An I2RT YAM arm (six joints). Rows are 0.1 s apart.
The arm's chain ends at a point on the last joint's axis. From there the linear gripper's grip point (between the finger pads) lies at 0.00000 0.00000 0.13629 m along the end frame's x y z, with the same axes.
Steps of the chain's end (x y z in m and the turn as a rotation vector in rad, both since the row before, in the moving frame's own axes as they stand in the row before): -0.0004 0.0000 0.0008 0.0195 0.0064 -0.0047; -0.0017 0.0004 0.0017 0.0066 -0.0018 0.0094; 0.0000 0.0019 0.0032 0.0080 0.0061 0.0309; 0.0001 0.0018 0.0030 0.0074 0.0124 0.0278; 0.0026 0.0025 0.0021 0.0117 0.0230 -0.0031; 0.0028 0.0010 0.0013 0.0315 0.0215 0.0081
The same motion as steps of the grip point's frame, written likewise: 0.0005 -0.0027 0.0008 0.0195 0.0064 -0.0047; -0.0019 -0.0005 0.0017 0.0066 -0.0018 0.0094; 0.0008 0.0008 0.0032 0.0080 0.0061 0.0309; 0.0018 0.0008 0.0030 0.0074 0.0124 0.0278; 0.0057 0.0009 0.0021 0.0117 0.0230 -0.0031; 0.0057 -0.0033 0.0012 0.0315 0.0215 0.0081
